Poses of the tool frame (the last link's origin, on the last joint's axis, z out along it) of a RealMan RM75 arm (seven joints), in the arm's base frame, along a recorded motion.
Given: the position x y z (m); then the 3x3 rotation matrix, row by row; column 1 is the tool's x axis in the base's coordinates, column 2 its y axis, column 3 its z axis. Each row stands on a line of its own.
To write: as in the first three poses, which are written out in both.
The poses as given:
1:
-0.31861 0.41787 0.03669
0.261 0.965 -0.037
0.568 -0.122 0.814
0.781 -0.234 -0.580
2:
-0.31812 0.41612 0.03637
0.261 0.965 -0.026
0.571 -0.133 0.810
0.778 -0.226 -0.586
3:
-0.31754 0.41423 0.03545
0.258 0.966 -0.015
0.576 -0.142 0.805
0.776 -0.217 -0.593
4:
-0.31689 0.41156 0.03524
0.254 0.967 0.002
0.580 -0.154 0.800
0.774 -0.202 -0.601
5:
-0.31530 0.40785 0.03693
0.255 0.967 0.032
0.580 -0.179 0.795
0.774 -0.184 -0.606
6:
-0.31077 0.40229 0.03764
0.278 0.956 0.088
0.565 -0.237 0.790
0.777 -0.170 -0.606
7:
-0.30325 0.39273 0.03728
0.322 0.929 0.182
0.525 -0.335 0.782
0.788 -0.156 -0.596
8:
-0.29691 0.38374 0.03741
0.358 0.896 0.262
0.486 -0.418 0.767
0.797 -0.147 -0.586
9:
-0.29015 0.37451 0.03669
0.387 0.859 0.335
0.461 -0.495 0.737
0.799 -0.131 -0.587
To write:
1:
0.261 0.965 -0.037 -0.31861
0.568 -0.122 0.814 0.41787
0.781 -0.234 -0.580 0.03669
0 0 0 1

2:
0.261 0.965 -0.026 -0.31812
0.571 -0.133 0.810 0.41612
0.778 -0.226 -0.586 0.03637
0 0 0 1

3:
0.258 0.966 -0.015 -0.31754
0.576 -0.142 0.805 0.41423
0.776 -0.217 -0.593 0.03545
0 0 0 1

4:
0.254 0.967 0.002 -0.31689
0.580 -0.154 0.800 0.41156
0.774 -0.202 -0.601 0.03524
0 0 0 1

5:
0.255 0.967 0.032 -0.31530
0.580 -0.179 0.795 0.40785
0.774 -0.184 -0.606 0.03693
0 0 0 1

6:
0.278 0.956 0.088 -0.31077
0.565 -0.237 0.790 0.40229
0.777 -0.170 -0.606 0.03764
0 0 0 1

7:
0.322 0.929 0.182 -0.30325
0.525 -0.335 0.782 0.39273
0.788 -0.156 -0.596 0.03728
0 0 0 1

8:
0.358 0.896 0.262 -0.29691
0.486 -0.418 0.767 0.38374
0.797 -0.147 -0.586 0.03741
0 0 0 1

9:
0.387 0.859 0.335 -0.29015
0.461 -0.495 0.737 0.37451
0.799 -0.131 -0.587 0.03669
0 0 0 1

